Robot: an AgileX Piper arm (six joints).
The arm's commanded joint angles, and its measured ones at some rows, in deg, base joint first. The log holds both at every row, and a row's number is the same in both.
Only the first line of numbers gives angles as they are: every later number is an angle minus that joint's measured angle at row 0.
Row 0, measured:
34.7 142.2 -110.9 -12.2 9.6 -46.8
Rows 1 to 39, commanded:
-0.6 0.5 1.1 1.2 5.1 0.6
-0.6 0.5 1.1 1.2 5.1 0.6
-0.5 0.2 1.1 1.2 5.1 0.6
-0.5 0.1 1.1 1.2 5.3 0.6
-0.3 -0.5 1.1 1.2 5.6 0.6
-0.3 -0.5 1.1 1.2 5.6 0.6
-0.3 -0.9 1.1 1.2 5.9 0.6
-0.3 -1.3 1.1 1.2 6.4 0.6
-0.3 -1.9 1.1 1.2 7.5 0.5
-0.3 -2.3 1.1 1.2 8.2 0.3
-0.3 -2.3 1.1 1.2 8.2 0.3
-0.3 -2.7 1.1 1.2 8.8 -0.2
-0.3 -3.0 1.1 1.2 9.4 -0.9
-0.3 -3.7 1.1 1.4 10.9 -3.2
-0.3 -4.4 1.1 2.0 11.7 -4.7
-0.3 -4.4 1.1 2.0 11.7 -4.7
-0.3 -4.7 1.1 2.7 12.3 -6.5
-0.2 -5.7 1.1 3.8 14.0 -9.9
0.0 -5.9 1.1 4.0 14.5 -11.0
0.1 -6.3 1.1 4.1 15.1 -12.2
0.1 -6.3 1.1 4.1 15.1 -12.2
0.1 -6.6 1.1 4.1 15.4 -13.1
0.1 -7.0 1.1 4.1 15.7 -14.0
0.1 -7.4 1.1 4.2 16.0 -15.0
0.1 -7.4 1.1 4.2 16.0 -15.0
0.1 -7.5 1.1 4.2 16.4 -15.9
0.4 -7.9 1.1 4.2 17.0 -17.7
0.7 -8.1 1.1 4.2 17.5 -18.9
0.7 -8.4 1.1 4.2 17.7 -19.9
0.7 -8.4 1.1 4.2 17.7 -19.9
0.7 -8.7 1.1 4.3 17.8 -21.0
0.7 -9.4 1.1 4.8 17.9 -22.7
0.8 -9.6 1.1 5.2 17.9 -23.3
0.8 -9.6 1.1 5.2 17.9 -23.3
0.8 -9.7 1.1 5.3 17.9 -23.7
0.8 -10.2 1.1 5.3 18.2 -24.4
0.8 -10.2 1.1 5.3 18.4 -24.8
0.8 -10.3 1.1 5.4 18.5 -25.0
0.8 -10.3 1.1 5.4 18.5 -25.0
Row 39, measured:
0.8 -8.7 1.1 5.4 19.1 -23.5
